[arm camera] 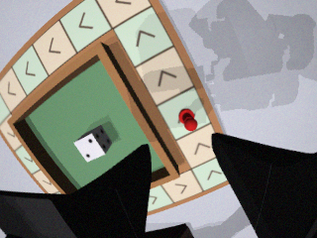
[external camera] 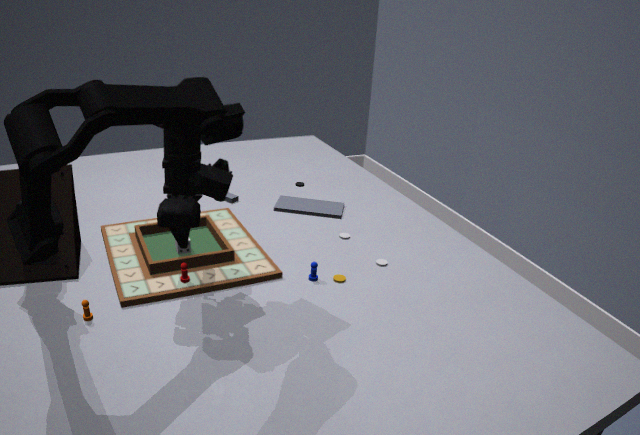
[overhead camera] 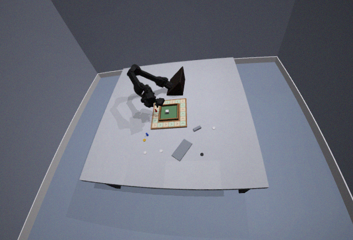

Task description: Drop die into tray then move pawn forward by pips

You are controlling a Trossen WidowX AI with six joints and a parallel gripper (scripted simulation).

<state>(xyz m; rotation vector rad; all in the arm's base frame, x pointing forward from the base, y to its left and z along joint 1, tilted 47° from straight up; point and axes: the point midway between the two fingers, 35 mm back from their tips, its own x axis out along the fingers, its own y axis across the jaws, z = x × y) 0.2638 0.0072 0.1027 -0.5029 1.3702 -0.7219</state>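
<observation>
Now: gripper tip 50 mm above the red pawn and 10 mm to the left of it. Round my gripper tip: white die: 90 mm to the left, 50 mm below; then green dice tray: 100 mm to the left, 70 mm below; then orange pawn: 170 mm behind, 80 mm to the right, 60 mm below.
</observation>
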